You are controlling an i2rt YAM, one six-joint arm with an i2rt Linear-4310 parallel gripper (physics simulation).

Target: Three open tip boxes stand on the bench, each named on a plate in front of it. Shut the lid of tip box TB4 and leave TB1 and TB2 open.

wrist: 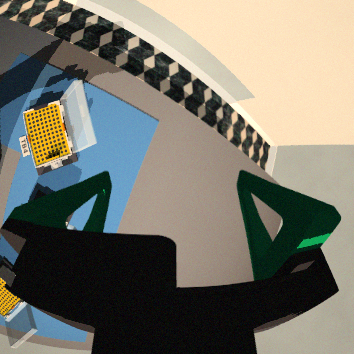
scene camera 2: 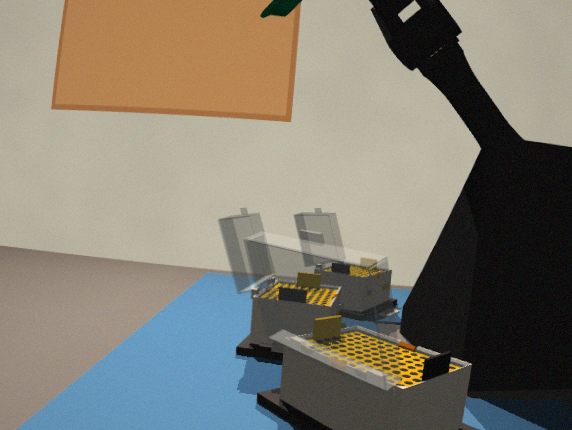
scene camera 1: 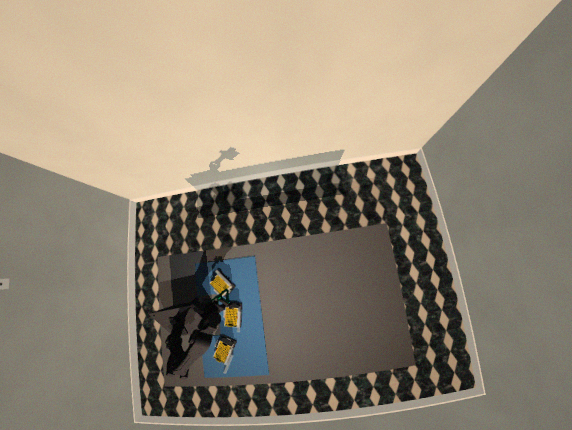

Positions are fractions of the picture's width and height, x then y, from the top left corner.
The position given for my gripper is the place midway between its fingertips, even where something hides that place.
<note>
I see my gripper (wrist: 0.49,0.50) and a blue mat (scene camera 2: 0.32,0.84).
The blue mat shows as well in the wrist view (wrist: 0.35,0.38) and in scene camera 1 (scene camera 1: 0.44,0.83).
</note>
